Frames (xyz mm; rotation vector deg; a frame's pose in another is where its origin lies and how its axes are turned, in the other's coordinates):
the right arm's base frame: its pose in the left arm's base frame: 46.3 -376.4 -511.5 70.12 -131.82 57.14
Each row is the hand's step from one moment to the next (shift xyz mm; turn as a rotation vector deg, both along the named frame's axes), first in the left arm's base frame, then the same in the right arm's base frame.
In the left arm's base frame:
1: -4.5 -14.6 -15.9 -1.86 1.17 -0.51
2: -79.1 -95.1 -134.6 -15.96 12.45 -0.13
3: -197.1 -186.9 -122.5 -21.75 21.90 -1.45
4: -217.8 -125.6 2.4 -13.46 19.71 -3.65
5: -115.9 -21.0 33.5 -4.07 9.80 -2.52
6: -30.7 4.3 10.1 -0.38 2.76 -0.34
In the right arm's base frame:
1: 1.6 4.9 21.4 0.08 2.19 -0.53
2: 20.6 85.7 160.1 1.76 17.93 -9.23
3: 147.6 143.1 215.7 -1.21 26.84 -15.26
4: 197.3 130.9 84.7 -5.92 20.10 -11.99
5: 97.4 73.5 -10.3 -4.84 8.13 -5.42
6: 20.8 22.7 -10.7 -1.58 1.50 -1.77

